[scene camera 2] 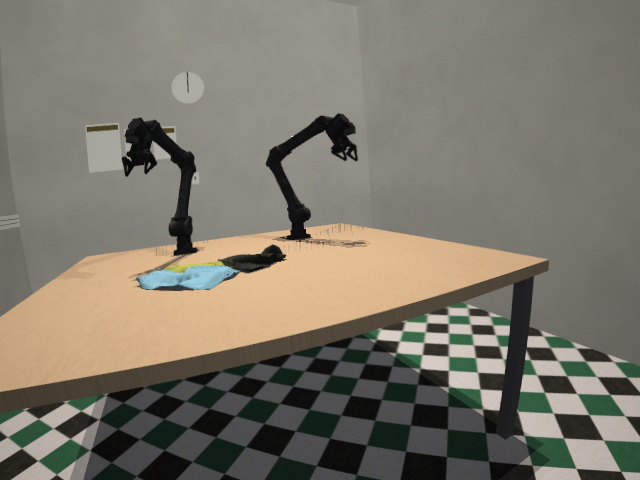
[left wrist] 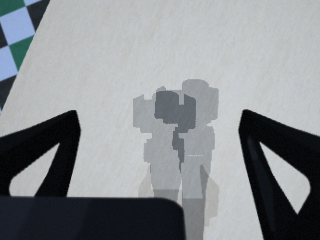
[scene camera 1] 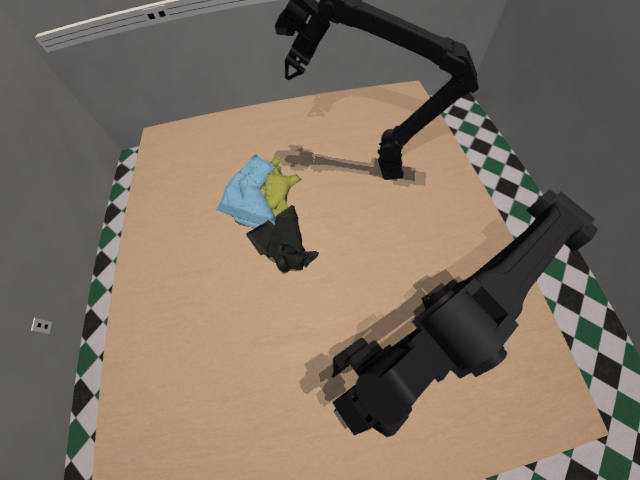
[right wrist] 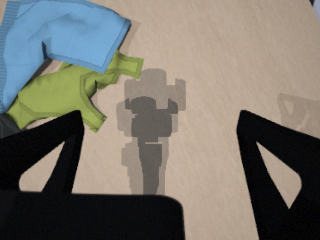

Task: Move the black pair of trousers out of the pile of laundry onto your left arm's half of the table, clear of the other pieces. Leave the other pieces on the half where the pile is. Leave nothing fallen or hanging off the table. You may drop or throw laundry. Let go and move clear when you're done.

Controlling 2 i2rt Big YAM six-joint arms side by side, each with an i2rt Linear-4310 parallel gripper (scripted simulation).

Labels:
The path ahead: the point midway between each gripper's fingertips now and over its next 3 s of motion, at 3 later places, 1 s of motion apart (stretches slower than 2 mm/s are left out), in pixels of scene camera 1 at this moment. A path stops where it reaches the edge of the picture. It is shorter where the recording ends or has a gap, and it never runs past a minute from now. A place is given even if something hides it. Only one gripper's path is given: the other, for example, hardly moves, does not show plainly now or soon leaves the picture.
My left gripper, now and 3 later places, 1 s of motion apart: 350, 397; 285, 335; 276, 263; 295, 234

